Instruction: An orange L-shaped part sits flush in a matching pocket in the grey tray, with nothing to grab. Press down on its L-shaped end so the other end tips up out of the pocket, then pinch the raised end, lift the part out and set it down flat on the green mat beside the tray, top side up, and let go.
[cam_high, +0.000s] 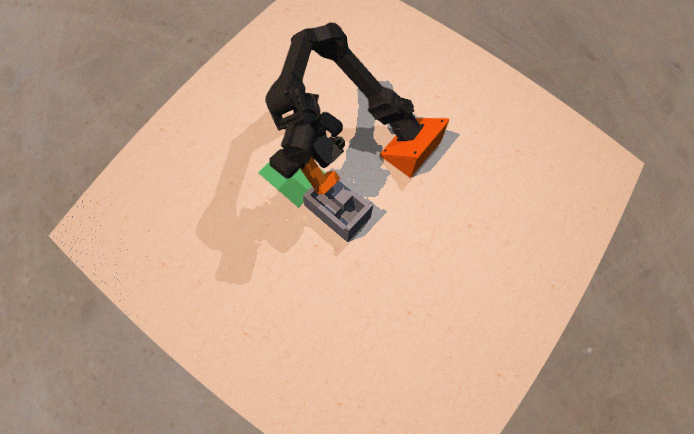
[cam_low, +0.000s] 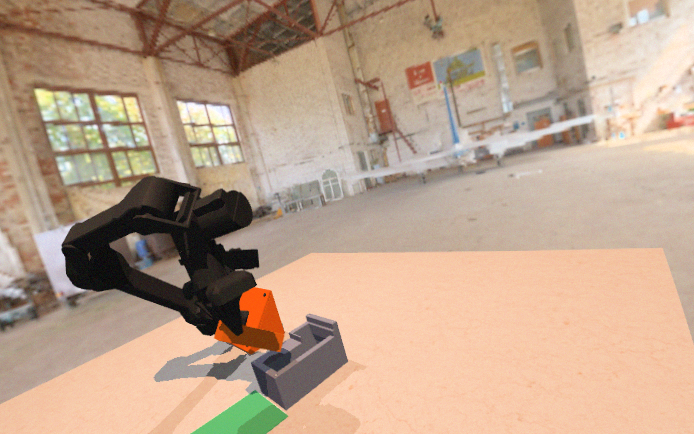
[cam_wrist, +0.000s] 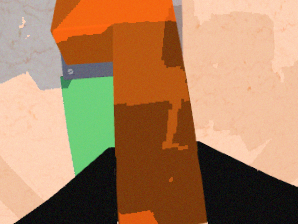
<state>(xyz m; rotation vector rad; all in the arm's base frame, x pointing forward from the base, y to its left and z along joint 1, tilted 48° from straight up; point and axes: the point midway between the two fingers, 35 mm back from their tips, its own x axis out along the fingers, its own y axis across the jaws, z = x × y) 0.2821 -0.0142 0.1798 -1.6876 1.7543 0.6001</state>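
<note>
The orange L-shaped part is 3 cm to the left of my gripper tip, 3 cm below it and 1 cm behind it. Also, from my gripper tip: green mat 16 cm below, 6 cm to the right, 1 cm behind.
</note>
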